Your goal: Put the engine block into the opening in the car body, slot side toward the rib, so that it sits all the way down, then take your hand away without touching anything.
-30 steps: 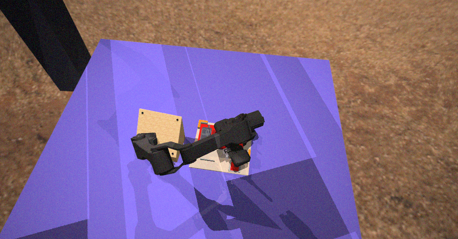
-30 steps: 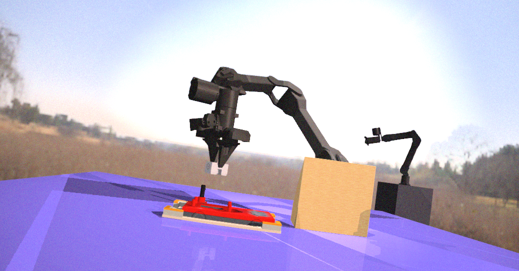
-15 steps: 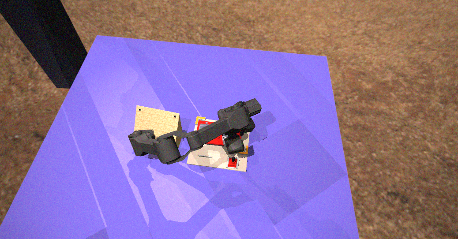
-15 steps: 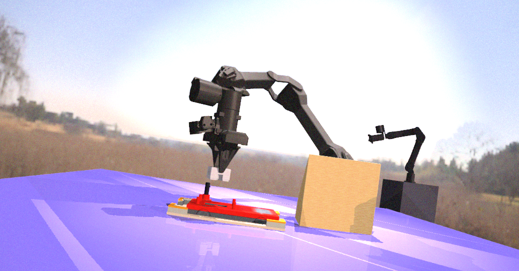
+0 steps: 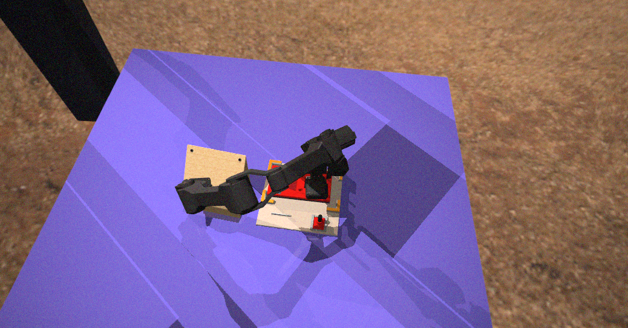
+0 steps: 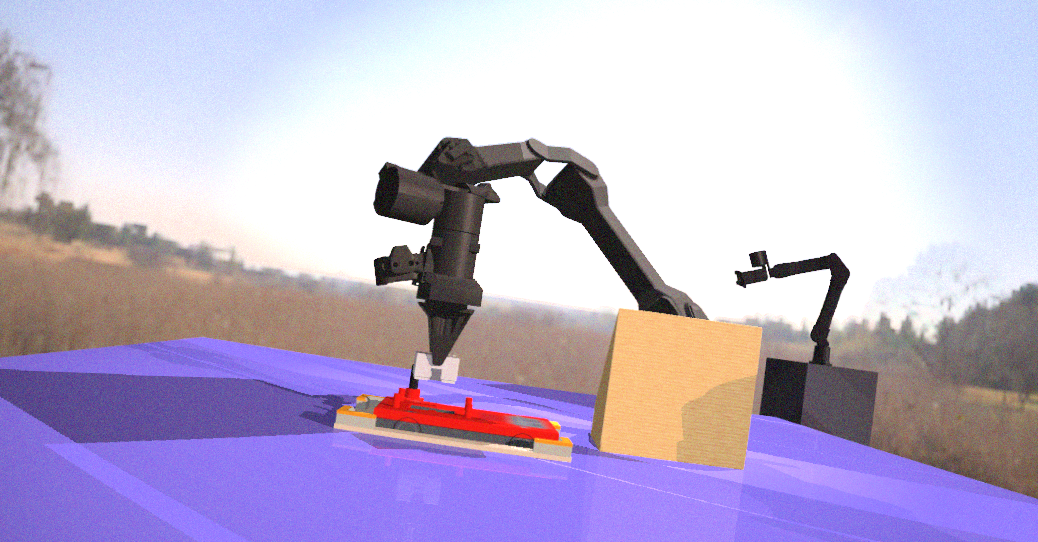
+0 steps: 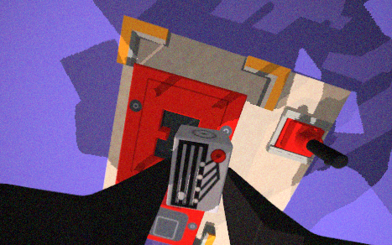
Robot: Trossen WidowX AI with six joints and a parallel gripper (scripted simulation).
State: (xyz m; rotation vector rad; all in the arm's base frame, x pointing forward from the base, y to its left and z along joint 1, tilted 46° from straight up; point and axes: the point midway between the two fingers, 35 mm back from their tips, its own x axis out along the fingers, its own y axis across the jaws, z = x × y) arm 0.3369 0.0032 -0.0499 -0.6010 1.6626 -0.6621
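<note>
Now: the beige base plate 30 mm behind my gripper tip and 60 mm below it. The rest, counted from my gripper tip: black peg 20 mm ahead, 100 mm to the right, 40 mm below; grey engine block 10 mm below.
</note>
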